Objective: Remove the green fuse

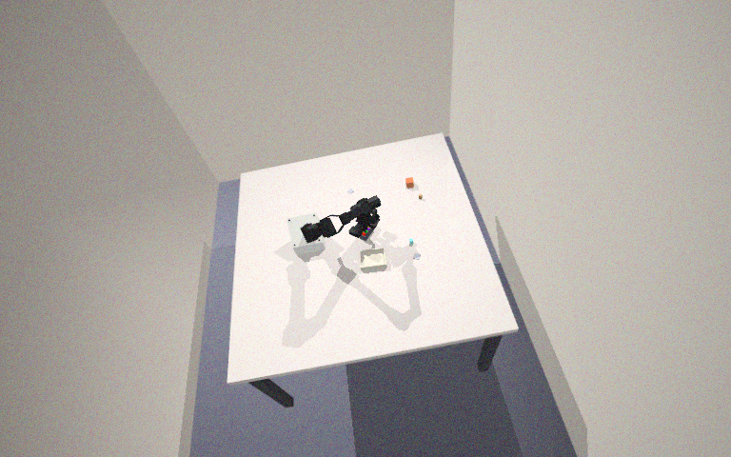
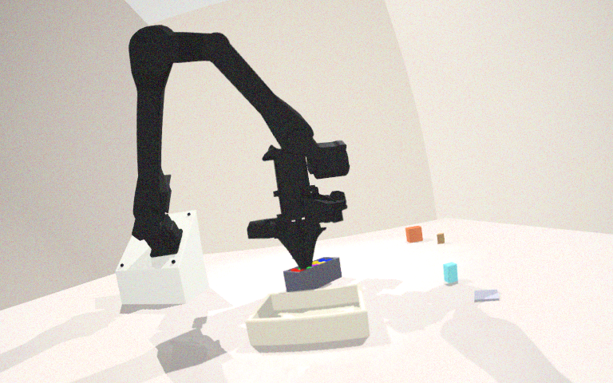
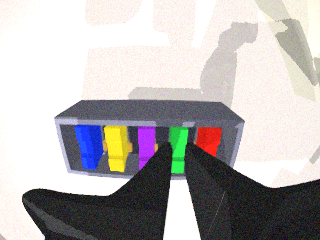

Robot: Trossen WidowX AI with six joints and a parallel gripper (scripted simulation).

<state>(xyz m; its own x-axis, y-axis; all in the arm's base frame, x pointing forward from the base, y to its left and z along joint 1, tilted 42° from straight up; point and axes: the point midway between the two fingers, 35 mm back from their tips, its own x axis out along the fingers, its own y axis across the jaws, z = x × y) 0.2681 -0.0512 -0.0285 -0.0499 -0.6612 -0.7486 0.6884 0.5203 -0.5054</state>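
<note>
Now: gripper tip 17 cm to the left of the cream tray and 3 cm above it. From my gripper tip the other things lie so: cyan block: 22 cm ahead, 12 cm to the right, 2 cm below; then green fuse: 1 cm below; then small brown block: 34 cm ahead, 15 cm to the left, 2 cm below.
</note>
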